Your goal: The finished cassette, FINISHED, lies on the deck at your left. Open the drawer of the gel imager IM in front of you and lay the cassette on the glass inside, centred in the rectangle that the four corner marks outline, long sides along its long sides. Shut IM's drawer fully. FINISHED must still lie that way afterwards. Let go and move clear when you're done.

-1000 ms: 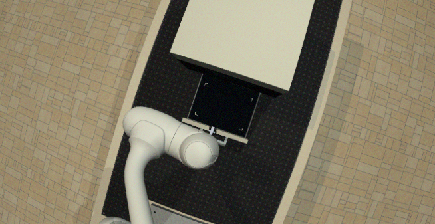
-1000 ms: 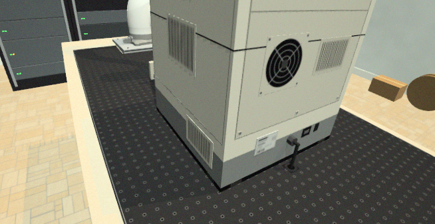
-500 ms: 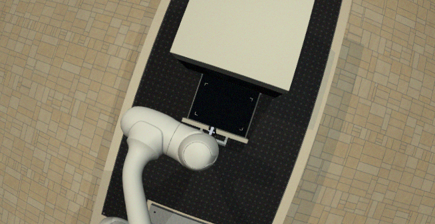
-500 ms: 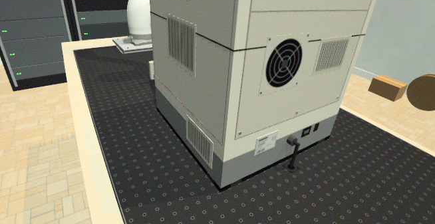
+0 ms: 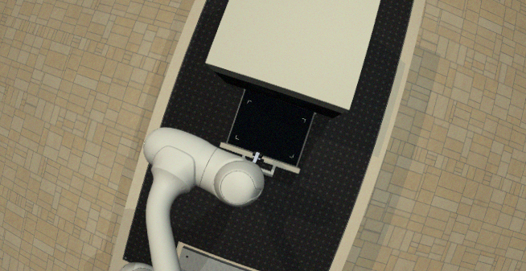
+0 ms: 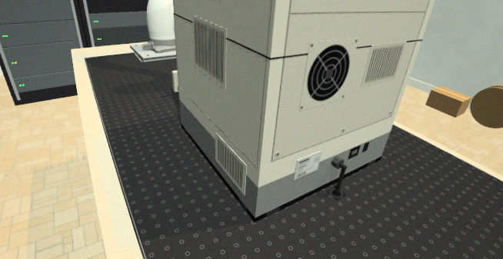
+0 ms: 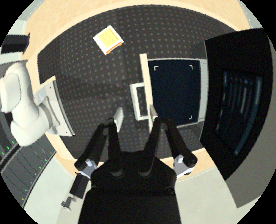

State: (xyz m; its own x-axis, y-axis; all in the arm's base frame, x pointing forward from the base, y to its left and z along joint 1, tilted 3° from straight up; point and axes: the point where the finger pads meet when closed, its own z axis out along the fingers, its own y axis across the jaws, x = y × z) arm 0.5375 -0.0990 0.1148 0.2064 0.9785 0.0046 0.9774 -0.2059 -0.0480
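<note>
Now: hand 240 mm to the right of the cassette, 150 mm above it and 20 mm past it.
</note>
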